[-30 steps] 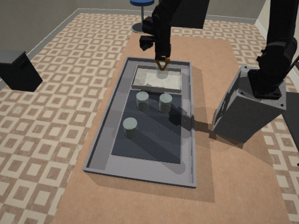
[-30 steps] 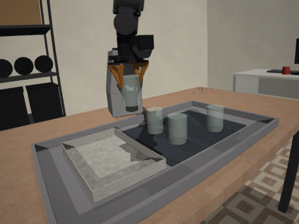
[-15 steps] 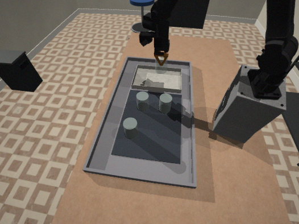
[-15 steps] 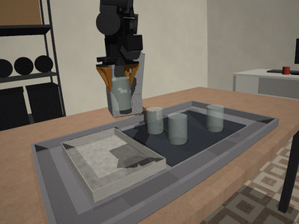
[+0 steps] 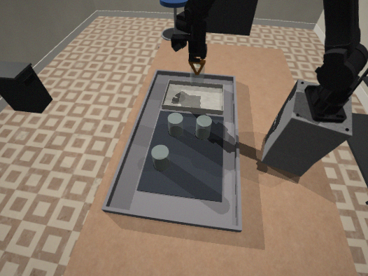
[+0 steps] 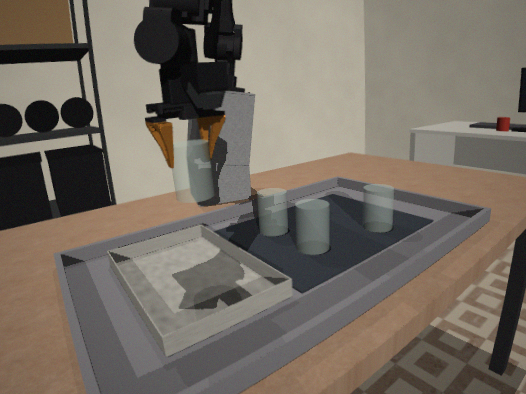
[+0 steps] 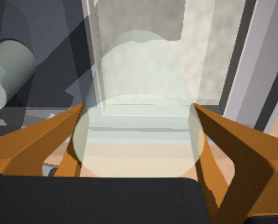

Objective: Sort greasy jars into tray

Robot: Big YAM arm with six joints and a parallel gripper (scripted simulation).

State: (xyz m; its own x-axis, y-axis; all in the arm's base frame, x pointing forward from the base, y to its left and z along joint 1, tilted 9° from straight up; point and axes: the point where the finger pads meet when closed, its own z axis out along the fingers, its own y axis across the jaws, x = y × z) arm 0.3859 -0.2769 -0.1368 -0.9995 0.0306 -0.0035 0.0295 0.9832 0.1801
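Now: the pale tray 1 cm ahead of my hand, 3 cm to the right of it and 19 cm below it. From my hand the other things lie so: dark drying mat: 2 cm ahead, 29 cm to the left, 20 cm below; rimmed steel table top: 3 cm ahead, 18 cm to the left, 20 cm below.
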